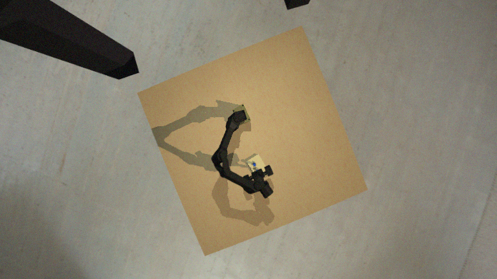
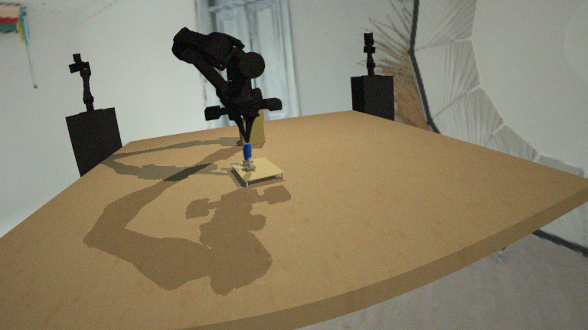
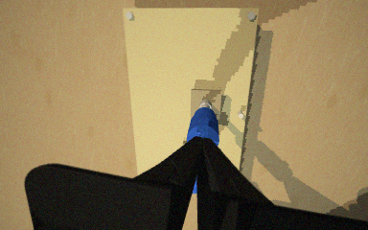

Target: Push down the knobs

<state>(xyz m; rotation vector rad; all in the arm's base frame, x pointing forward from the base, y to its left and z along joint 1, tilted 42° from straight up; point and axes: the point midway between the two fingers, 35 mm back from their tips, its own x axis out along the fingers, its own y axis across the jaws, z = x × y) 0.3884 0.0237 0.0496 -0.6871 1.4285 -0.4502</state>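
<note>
My gripper tip is 2 cm above the blue knob.
</note>
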